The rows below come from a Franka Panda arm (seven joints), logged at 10 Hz.
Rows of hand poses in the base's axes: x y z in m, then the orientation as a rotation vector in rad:
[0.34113, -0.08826, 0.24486, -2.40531, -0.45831, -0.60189]
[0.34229, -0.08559, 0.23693, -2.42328, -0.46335, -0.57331]
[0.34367, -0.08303, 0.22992, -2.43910, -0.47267, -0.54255]
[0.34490, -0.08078, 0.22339, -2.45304, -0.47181, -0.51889]
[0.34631, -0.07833, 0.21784, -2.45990, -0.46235, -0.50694]
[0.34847, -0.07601, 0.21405, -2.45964, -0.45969, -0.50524]
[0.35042, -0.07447, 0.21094, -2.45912, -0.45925, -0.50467]
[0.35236, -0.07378, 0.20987, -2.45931, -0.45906, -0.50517]
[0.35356, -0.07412, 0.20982, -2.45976, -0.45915, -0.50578]
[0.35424, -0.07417, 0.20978, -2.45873, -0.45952, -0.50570]
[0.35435, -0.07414, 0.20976, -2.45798, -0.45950, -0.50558]
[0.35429, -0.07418, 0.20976, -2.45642, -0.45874, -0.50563]
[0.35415, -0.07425, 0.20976, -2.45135, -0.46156, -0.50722]
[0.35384, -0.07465, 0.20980, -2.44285, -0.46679, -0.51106]
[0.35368, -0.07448, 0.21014, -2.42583, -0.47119, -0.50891]
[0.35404, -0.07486, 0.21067, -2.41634, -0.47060, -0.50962]
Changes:
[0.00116, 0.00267, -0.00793, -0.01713, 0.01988, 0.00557]
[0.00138, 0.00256, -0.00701, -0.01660, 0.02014, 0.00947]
[0.00123, 0.00225, -0.00653, -0.01230, 0.01738, 0.00141]
[0.00141, 0.00245, -0.00555, -0.00356, 0.01095, -0.00522]
[0.00216, 0.00232, -0.00379, 0.00102, 0.00187, -0.00127]
[0.00195, 0.00154, -0.00311, 0.00062, 0.00051, -0.00001]
[0.00194, 0.00069, -0.00107, -0.00014, -0.00031, -0.00030]
[0.00120, -0.00034, -0.00005, -0.00046, -0.00046, -0.00022]
[0.00068, -0.00005, -0.00004, 0.00087, -0.00004, 0.00055]
[0.00011, 0.00003, -0.00002, 0.00072, 0.00009, 0.00023]
[-0.00006, -0.00004, 0.00000, 0.00168, 0.00014, -0.00008]
[-0.00014, -0.00007, 0.00000, 0.00397, -0.00187, 0.00289]
[-0.00031, -0.00040, 0.00004, 0.00647, -0.00412, 0.00488]
[-0.00016, 0.00017, 0.00034, 0.01483, 0.00032, 0.00829]
[0.00036, -0.00038, 0.00053, 0.00909, -0.00043, 0.00212]

